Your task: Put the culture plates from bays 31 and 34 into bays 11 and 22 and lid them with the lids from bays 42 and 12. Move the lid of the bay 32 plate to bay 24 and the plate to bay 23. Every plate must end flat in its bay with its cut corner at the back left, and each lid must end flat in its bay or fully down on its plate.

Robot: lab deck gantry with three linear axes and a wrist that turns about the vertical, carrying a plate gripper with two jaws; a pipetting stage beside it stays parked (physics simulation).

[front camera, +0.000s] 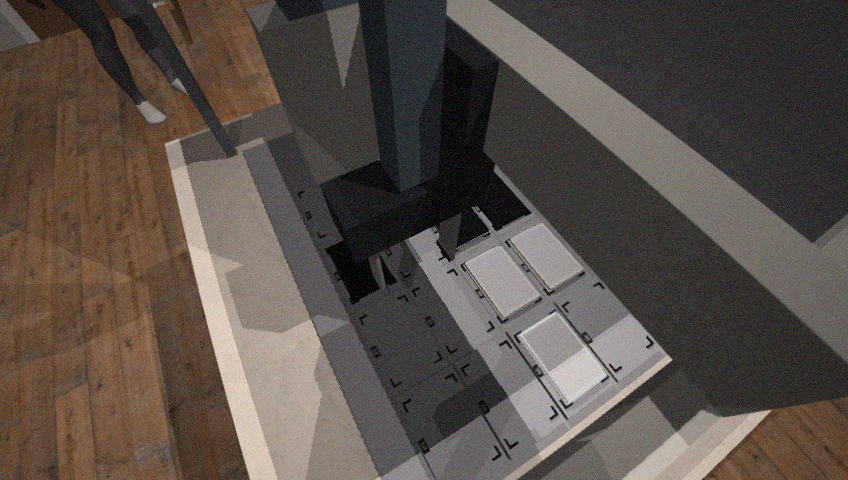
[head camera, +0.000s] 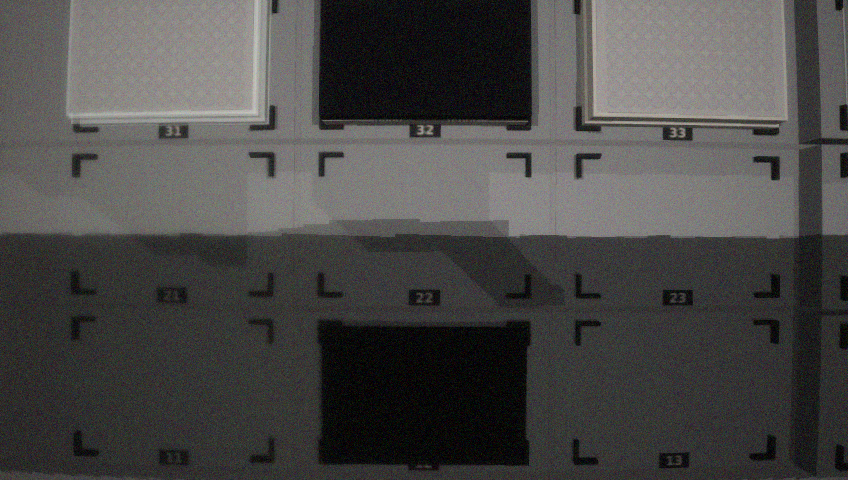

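Where they show: gripper, fingertip midpoint: (front camera: 414,267); robot's base, link origin: (front camera: 299,194) (head camera: 82,449).
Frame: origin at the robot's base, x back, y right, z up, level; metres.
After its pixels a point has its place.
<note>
My gripper (front camera: 416,268) {y -0.095, x -0.358, z 0.159 m} hangs above the middle of the deck in the front view, jaws apart with nothing seen between them. It does not show in the head view. The culture plate in bay 31 (head camera: 163,59) {y -0.251, x -0.066, z 0.014 m} and the plate in bay 34 (front camera: 564,359) {y -0.253, x -0.564, z 0.029 m} are pale. The bay 32 plate has a black lid (front camera: 464,231) {y -0.254, x -0.271, z 0.017 m} (head camera: 425,59) {y -0.248, x -0.228, z 0.017 m}. A black lid lies in bay 12 (front camera: 348,276) {y -0.014, x -0.243, z 0.008 m} (head camera: 424,395) {y -0.044, x -0.228, z 0.008 m}, and black shows at bay 42 (front camera: 504,201) {y -0.374, x -0.245, z 0.008 m}. Bay 11 (head camera: 172,386) {y -0.044, x -0.064, z 0.000 m}, bay 22 (head camera: 423,208) {y -0.161, x -0.227, z 0.000 m}, bay 23 (front camera: 455,309) {y -0.155, x -0.396, z 0.000 m} (head camera: 677,205) {y -0.164, x -0.392, z 0.000 m} and bay 24 (front camera: 505,380) {y -0.156, x -0.541, z 0.014 m} hold no plate. Cut corners are not readable.
Pale plates also sit in bay 33 (front camera: 501,282) {y -0.252, x -0.398, z 0.014 m} (head camera: 687,59) {y -0.252, x -0.389, z 0.014 m} and bay 43 (front camera: 547,256) {y -0.362, x -0.398, z 0.014 m}. A long grey beam (front camera: 654,261) runs along the right of the front view. The gripper's blue column (front camera: 404,89) {y -0.084, x -0.378, z 0.461 m} and black body (front camera: 386,208) {y -0.057, x -0.385, z 0.354 m} hide the deck's back part.
</note>
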